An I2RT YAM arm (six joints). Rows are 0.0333 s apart.
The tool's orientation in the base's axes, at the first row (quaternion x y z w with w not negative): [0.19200, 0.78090, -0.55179, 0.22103]
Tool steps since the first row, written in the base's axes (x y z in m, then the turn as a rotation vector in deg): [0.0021, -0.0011, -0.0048, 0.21, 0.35, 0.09]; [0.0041, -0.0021, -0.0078, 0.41, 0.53, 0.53]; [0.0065, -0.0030, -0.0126, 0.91, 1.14, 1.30]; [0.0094, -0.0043, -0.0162, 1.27, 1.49, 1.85]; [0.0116, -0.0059, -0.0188, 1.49, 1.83, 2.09]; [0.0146, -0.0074, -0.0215, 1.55, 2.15, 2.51]
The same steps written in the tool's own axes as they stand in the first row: [0.0009, 0.0045, 0.0027, -0.20, 0.16, -0.33]; [0.0008, 0.0076, 0.0048, -0.61, -0.02, -0.60]; [0.0015, 0.0124, 0.0074, -1.41, -0.15, -1.34]; [0.0010, 0.0163, 0.0101, -2.00, -0.27, -1.78]; [0.0005, 0.0190, 0.0126, -2.30, -0.23, -2.15]; [-0.0005, 0.0223, 0.0153, -2.56, -0.42, -2.56]
